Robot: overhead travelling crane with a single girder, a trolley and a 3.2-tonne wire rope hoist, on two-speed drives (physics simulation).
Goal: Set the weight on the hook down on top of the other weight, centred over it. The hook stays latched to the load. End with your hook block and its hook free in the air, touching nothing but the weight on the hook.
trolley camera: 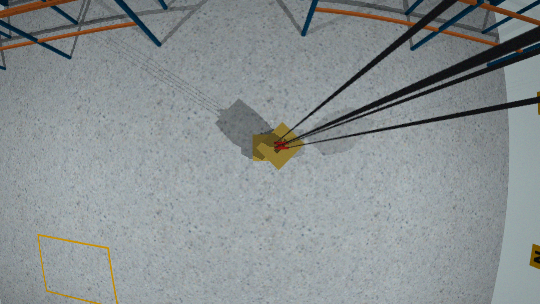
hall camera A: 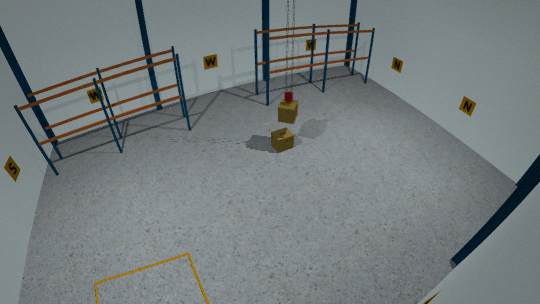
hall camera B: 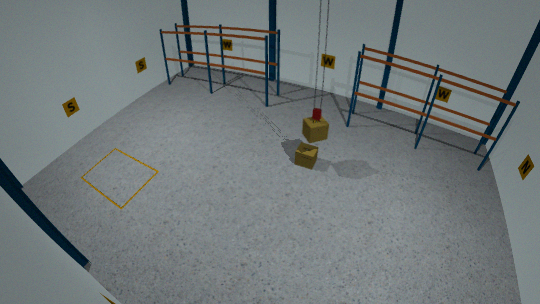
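The weight on the hook, a yellow block [hall camera A: 287, 113] [hall camera B: 315, 130] [trolley camera: 281, 159], hangs in the air under the red hook block. The other weight, also a yellow block [hall camera A: 282, 140] [hall camera B: 306, 156] [trolley camera: 258, 142], stands on the floor. In the trolley view the hanging weight covers part of the lower one, is off to its right and is turned about an eighth of a turn against it. A gap shows between them in hall camera A. My gripper, the red hook block with its hook [hall camera A: 288, 97] [hall camera B: 316, 115] [trolley camera: 281, 145], is latched to the hanging weight; the hook itself is too small to make out.
Two racks with blue posts and orange beams [hall camera A: 102, 109] [hall camera B: 211, 63] stand along the W wall, behind the weights. A yellow outlined rectangle [hall camera A: 142, 268] [hall camera B: 102, 193] [trolley camera: 73, 241] is marked on the floor. Shadows lie on both sides of the lower weight.
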